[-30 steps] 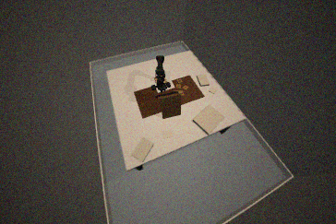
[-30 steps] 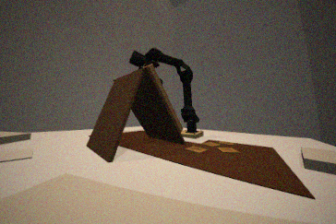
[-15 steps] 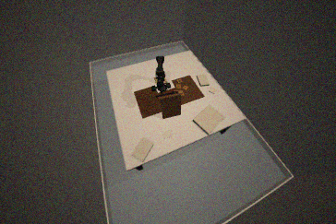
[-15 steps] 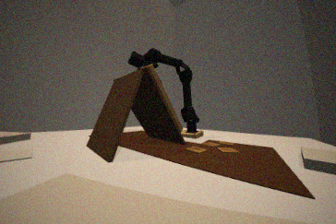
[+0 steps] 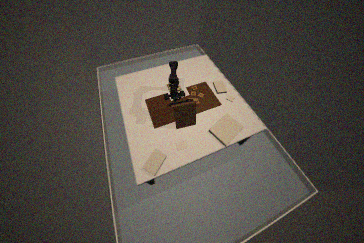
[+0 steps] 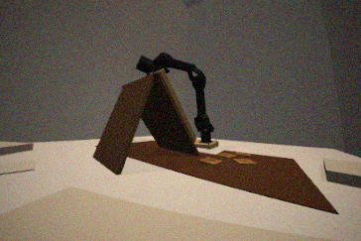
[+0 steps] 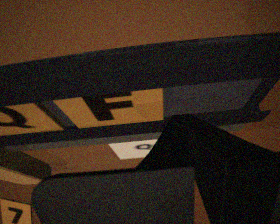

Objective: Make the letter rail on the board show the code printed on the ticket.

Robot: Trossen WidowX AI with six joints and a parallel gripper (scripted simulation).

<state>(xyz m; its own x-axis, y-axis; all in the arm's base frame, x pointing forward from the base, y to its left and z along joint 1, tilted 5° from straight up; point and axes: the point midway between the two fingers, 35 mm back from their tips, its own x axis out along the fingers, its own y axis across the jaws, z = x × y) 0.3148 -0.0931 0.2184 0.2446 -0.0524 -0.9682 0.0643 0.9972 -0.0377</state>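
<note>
Now: gripper tip 5 cm past the white ticket, 2 cm to the right of it and 9 cm above it. From my gripper tip the other things lie so: pale slip (36 cm ahead, 5 cm to the right, 18 cm below); brown mat (13 cm behind, 12 cm to the left, 18 cm below).
</note>
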